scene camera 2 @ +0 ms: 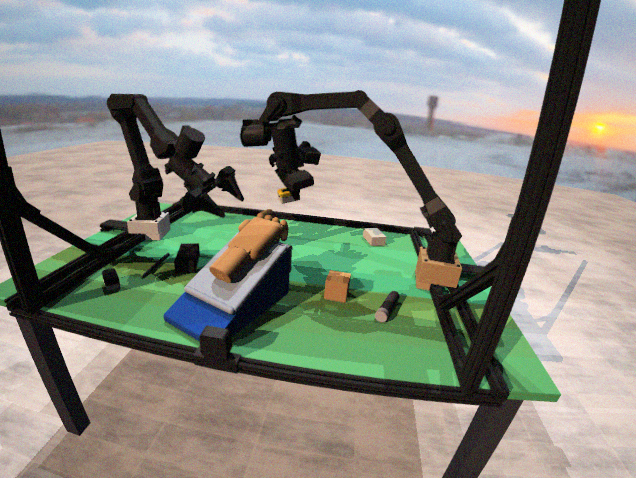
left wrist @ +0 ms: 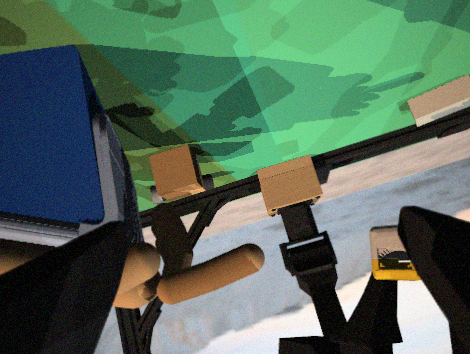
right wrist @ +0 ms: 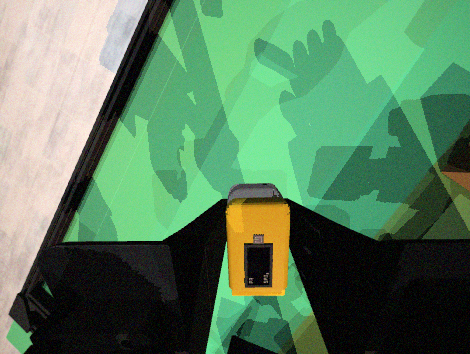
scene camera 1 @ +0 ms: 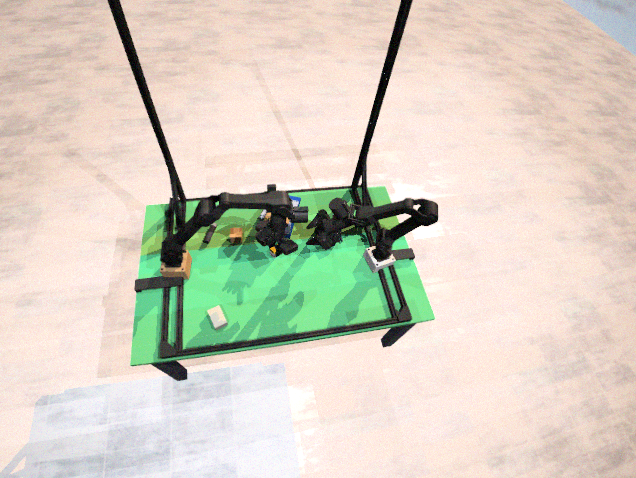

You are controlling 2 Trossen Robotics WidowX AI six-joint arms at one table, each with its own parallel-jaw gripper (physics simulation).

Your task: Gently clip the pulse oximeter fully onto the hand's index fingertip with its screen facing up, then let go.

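Frame: origin at the left arm's base, x ahead, y left, z up, level; metres.
Where they show: left gripper, between the fingertips: (scene camera 2: 234,208) (left wrist: 263,227) (scene camera 1: 306,235); right gripper, between the fingertips: (scene camera 2: 294,196) (right wrist: 254,205) (scene camera 1: 274,253); left arm's base, origin of its link: (scene camera 2: 148,216) (scene camera 1: 380,254); right arm's base, origin of its link: (scene camera 2: 440,256) (left wrist: 294,206) (scene camera 1: 174,260).
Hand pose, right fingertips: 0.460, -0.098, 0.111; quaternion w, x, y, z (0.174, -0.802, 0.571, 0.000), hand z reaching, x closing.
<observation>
Things, the pixels of their top centre, and the offset from my right fingertips, as dx, dy, dz. "pt": a spot on its surface instead.
- yellow pulse oximeter, centre of its top: (right wrist: 249,258) (left wrist: 424,291) (scene camera 2: 289,185) (scene camera 1: 277,247) -0.015, -0.007, +0.031
- tan hand, a spot on its surface: (scene camera 2: 256,239) pt -0.080, -0.240, -0.030
- oximeter's dark screen, a spot on its surface: (right wrist: 258,265) pt -0.022, -0.013, +0.021
- grey pad, a spot on its surface: (scene camera 2: 235,289) pt -0.113, -0.326, -0.099
- tan cube, centre of its top: (left wrist: 182,192) (scene camera 2: 338,276) (scene camera 1: 235,232) +0.104, -0.226, -0.120
- dark cylinder, centre of its top: (left wrist: 184,196) (scene camera 2: 389,300) (scene camera 1: 209,231) +0.211, -0.286, -0.142
- pale block, centre of its top: (left wrist: 445,111) (scene camera 2: 374,232) (scene camera 1: 217,316) +0.276, +0.114, -0.140
My right gripper (scene camera 2: 293,184) (scene camera 1: 280,245) (right wrist: 254,205) is shut on the yellow pulse oximeter (scene camera 2: 284,194) (right wrist: 257,246) (left wrist: 389,254) (scene camera 1: 272,249). It holds it in the air past the fingertips of the tan hand (scene camera 2: 256,239), apart from them. The oximeter's dark screen (right wrist: 258,265) faces the right wrist camera. The hand lies on a grey pad (scene camera 2: 235,289) over a blue wedge (scene camera 2: 193,313) (left wrist: 75,140) (scene camera 1: 294,200). In the left wrist view its index finger (left wrist: 209,274) points toward the oximeter with a wide gap between. My left gripper (scene camera 2: 216,194) (scene camera 1: 321,231) is open and empty beside the hand.
A tan cube (scene camera 2: 337,285) (scene camera 1: 235,234) (left wrist: 175,172), a dark cylinder (scene camera 2: 387,306) (scene camera 1: 208,234) and a pale block (scene camera 2: 375,236) (scene camera 1: 217,317) lie on the green table. Small black pieces (scene camera 2: 187,258) (scene camera 2: 110,281) stand left of the wedge. A black frame rail (scene camera 2: 316,375) edges the table.
</observation>
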